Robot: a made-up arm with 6 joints. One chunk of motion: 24 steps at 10 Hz.
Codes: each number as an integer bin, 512 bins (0 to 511) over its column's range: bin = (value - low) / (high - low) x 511, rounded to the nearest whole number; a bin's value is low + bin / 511 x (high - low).
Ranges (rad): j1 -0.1..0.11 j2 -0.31..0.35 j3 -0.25..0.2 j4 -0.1..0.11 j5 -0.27..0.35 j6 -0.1..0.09
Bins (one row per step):
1: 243 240 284 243 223 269
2: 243 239 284 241 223 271
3: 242 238 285 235 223 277
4: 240 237 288 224 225 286
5: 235 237 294 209 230 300
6: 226 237 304 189 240 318
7: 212 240 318 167 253 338
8: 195 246 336 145 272 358
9: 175 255 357 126 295 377
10: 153 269 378 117 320 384
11: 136 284 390 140 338 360
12: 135 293 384 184 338 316
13: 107 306 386 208 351 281
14: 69 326 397 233 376 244
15: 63 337 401 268 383 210
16: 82 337 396 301 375 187
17: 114 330 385 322 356 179
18: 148 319 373 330 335 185
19: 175 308 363 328 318 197
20: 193 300 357 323 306 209
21: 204 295 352 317 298 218
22: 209 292 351 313 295 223
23: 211 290 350 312 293 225
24: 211 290 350 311 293 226
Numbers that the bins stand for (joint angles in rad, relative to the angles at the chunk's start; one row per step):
1: -0.0001 0.0000 0.0001 -0.0001 0.0006 0.0000
2: -0.0001 -0.0013 0.0001 -0.0010 0.0006 0.0008
3: -0.0005 -0.0026 0.0010 -0.0034 0.0006 0.0030
4: -0.0014 -0.0039 0.0036 -0.0079 0.0030 0.0063
5: -0.0034 -0.0039 0.0089 -0.0141 0.0091 0.0115
6: -0.0071 -0.0039 0.0177 -0.0223 0.0212 0.0182
7: -0.0129 0.0000 0.0300 -0.0314 0.0370 0.0257
8: -0.0199 0.0077 0.0459 -0.0404 0.0600 0.0331
9: -0.0281 0.0194 0.0644 -0.0482 0.0879 0.0402
10: -0.0371 0.0374 0.0829 -0.0519 0.1183 0.0428
11: -0.0441 0.0568 0.0934 -0.0425 0.1401 0.0339
12: -0.0445 0.0684 0.0882 -0.0244 0.1401 0.0175
13: -0.0560 0.0852 0.0899 -0.0145 0.1559 0.0045
14: -0.0716 0.1111 0.0996 -0.0042 0.1862 -0.0093
15: -0.0741 0.1253 0.1031 0.0101 0.1947 -0.0219
16: -0.0663 0.1253 0.0987 0.0237 0.1850 -0.0305
17: -0.0532 0.1162 0.0890 0.0323 0.1619 -0.0334
18: -0.0392 0.1020 0.0785 0.0356 0.1365 -0.0312
19: -0.0281 0.0878 0.0697 0.0348 0.1158 -0.0268
20: -0.0207 0.0775 0.0644 0.0327 0.1013 -0.0223
21: -0.0162 0.0710 0.0600 0.0303 0.0916 -0.0189
22: -0.0141 0.0671 0.0591 0.0286 0.0879 -0.0171
23: -0.0133 0.0646 0.0582 0.0282 0.0855 -0.0163
24: -0.0133 0.0646 0.0582 0.0278 0.0855 -0.0160

